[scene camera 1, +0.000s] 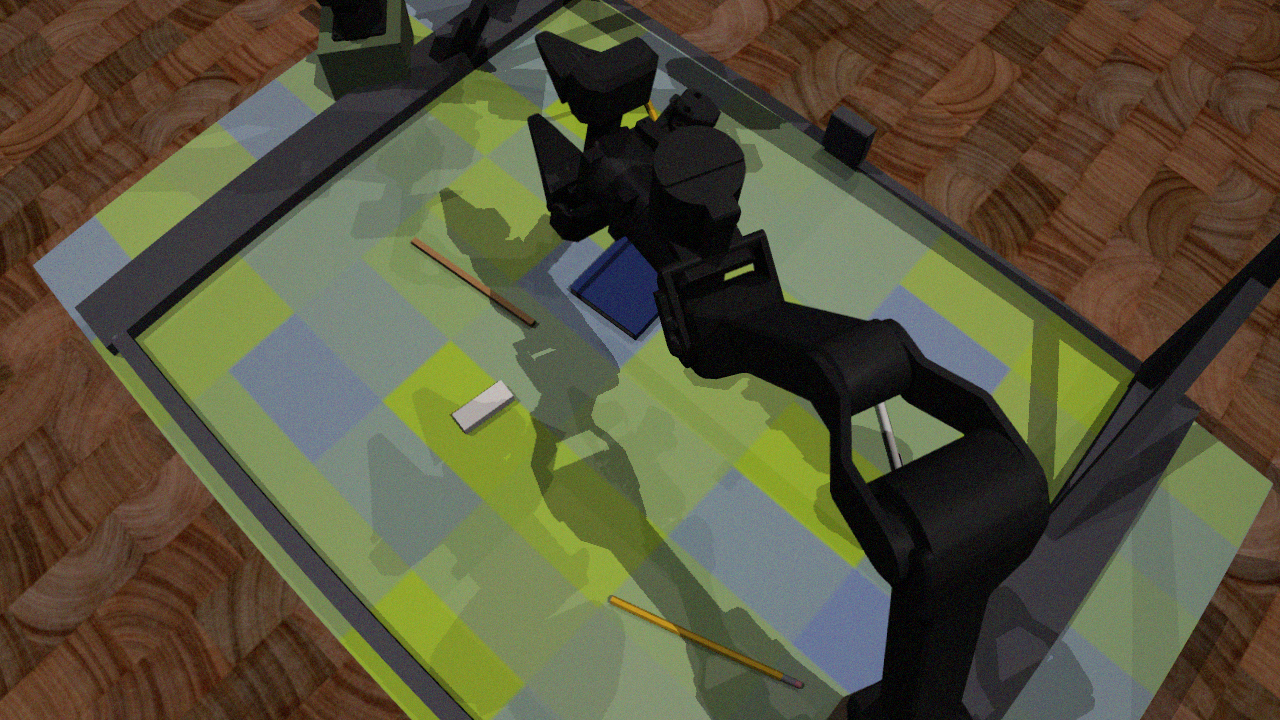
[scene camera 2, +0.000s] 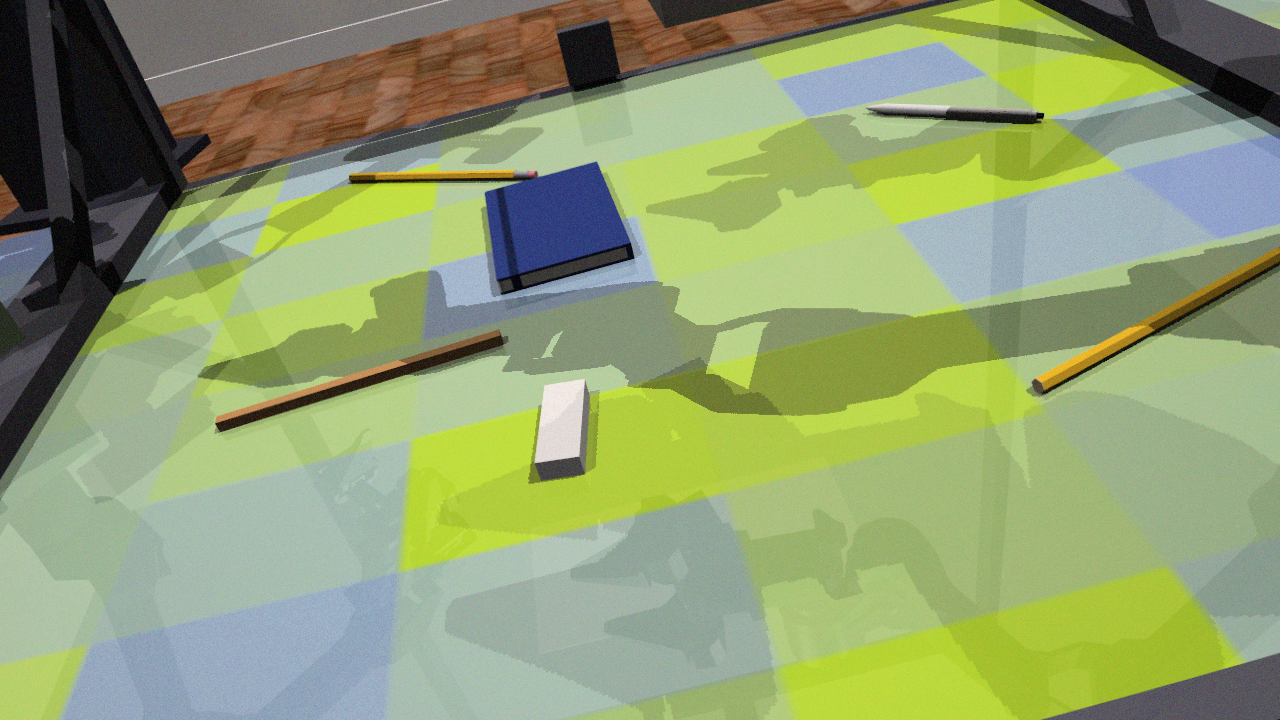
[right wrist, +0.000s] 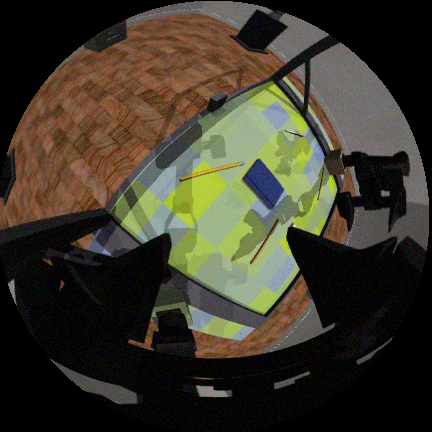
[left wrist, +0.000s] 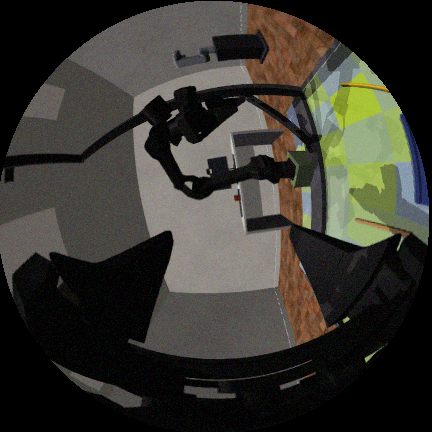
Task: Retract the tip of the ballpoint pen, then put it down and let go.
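Pixels of known places: left gripper, between the fingertips: (scene camera 1: 535,77) (right wrist: 367,230) (left wrist: 233,233); right gripper, between the fingertips: (right wrist: 230,236) (left wrist: 241,102); left arm's base, origin of its link: (right wrist: 343,160); right arm's base, origin of its link: (scene camera 1: 360,19) (right wrist: 170,317) (left wrist: 290,168).
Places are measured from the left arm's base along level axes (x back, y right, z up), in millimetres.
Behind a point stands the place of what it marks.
Note:
The ballpoint pen (scene camera 1: 887,436) @[y 283, x -163, z -97 mm] (scene camera 2: 953,113) @[y 283, x -165, z -100 mm] (right wrist: 294,133) @[y 288, x -165, z -99 mm] lies on the checkered table top, half white and half dark. In scene camera 2 it is at the upper right, its pointed end to the left and the dark end to the right; whether the tip is out is too small to tell. In scene camera 1 part of it shows through a gap in the left arm. My left gripper (scene camera 1: 537,78) @[y 206, x -531, z 210 mm] (left wrist: 233,233) @[y 206, x -531, z 210 mm] is open and empty, raised above the table beyond the blue book, well away from the pen. My right gripper (right wrist: 230,236) @[y 411, x -686, z 158 mm] is open and empty, high above the table, far from the pen.
A blue book (scene camera 1: 622,291) @[y 236, x -470, z -92 mm] (scene camera 2: 559,223) @[y 258, x -467, z -92 mm] (right wrist: 264,184) @[y 278, x -478, z -92 mm], white eraser (scene camera 1: 483,406) @[y 47, x -489, z -92 mm] (scene camera 2: 562,425) @[y 42, x -491, z -92 mm], brown stick (scene camera 1: 474,282) @[y 144, x -600, z -97 mm] (scene camera 2: 358,380) @[y 141, x -606, z -98 mm] and two yellow pencils (scene camera 2: 438,176) @[y 416, x -556, z -99 mm] (scene camera 2: 1163,317) @[y 4, x -192, z -98 mm] lie about the table. A dark block (scene camera 1: 848,136) @[y 546, x -396, z -61 mm] (scene camera 2: 588,53) @[y 545, x -400, z -71 mm] stands at its edge. The left arm stretches over the table.

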